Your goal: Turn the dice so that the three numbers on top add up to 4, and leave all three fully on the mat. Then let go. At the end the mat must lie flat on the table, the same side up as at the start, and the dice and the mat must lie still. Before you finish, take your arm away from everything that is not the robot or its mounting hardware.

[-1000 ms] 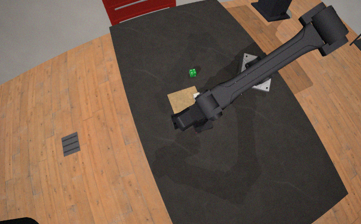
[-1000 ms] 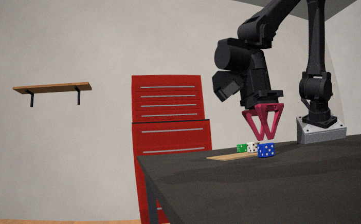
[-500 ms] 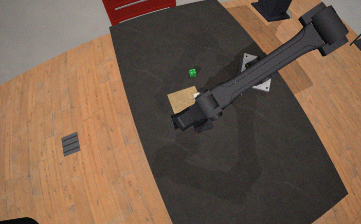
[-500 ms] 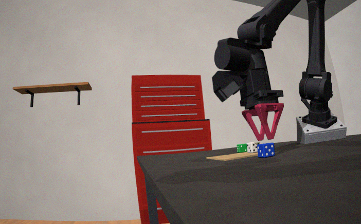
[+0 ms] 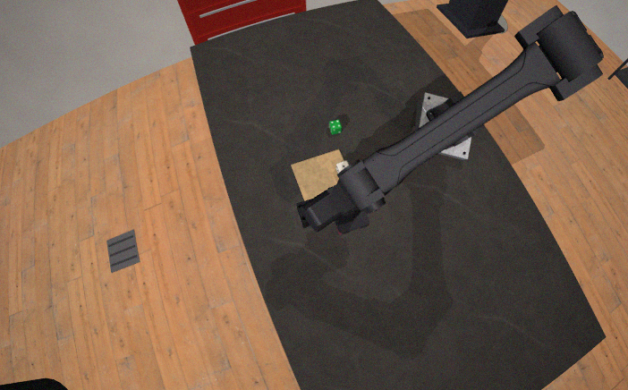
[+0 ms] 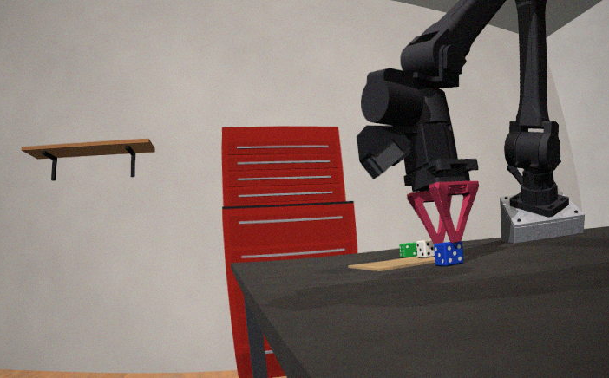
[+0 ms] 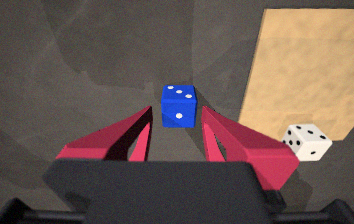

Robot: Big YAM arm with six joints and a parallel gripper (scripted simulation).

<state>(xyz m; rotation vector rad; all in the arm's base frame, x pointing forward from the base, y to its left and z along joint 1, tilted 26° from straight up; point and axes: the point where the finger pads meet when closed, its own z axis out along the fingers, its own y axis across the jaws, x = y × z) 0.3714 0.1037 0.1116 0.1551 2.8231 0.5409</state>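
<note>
The blue die is 2 cm below my hand. The rest, counted from my hand: white die: 6 cm behind, 14 cm to the right, 2 cm below; green die: 9 cm behind, 27 cm to the right, 2 cm below; tan mat: 14 cm to the right, 4 cm below.
</note>
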